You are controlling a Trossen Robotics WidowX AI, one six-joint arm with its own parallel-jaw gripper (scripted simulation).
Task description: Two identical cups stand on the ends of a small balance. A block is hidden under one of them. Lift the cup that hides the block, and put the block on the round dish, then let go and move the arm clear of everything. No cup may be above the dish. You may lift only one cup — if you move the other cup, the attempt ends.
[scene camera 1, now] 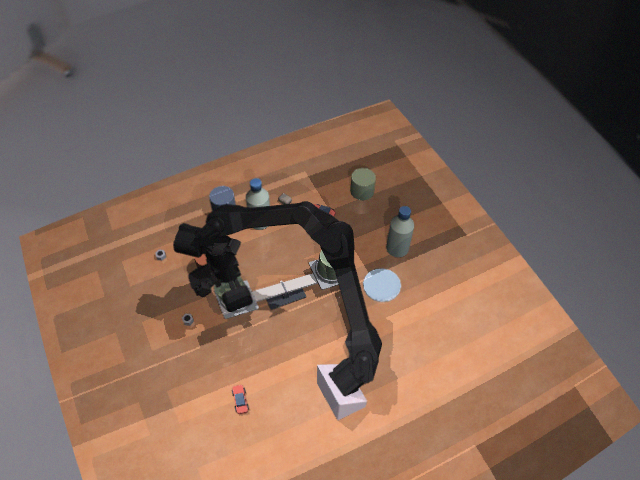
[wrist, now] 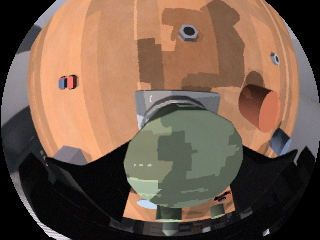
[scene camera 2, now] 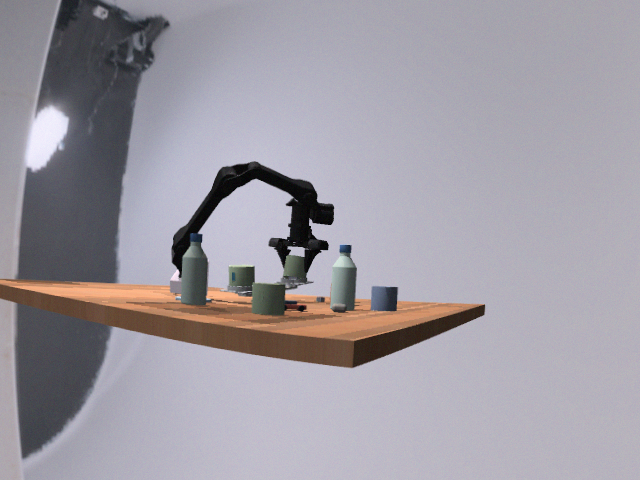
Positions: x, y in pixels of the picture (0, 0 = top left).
Labels:
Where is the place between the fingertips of the gripper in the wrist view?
At 181, 141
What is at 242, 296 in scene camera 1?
The gripper.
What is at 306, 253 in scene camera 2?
The gripper.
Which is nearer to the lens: the small balance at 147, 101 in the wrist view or the orange-brown cylinder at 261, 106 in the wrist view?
The small balance.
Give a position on a small balance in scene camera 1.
At 275, 290

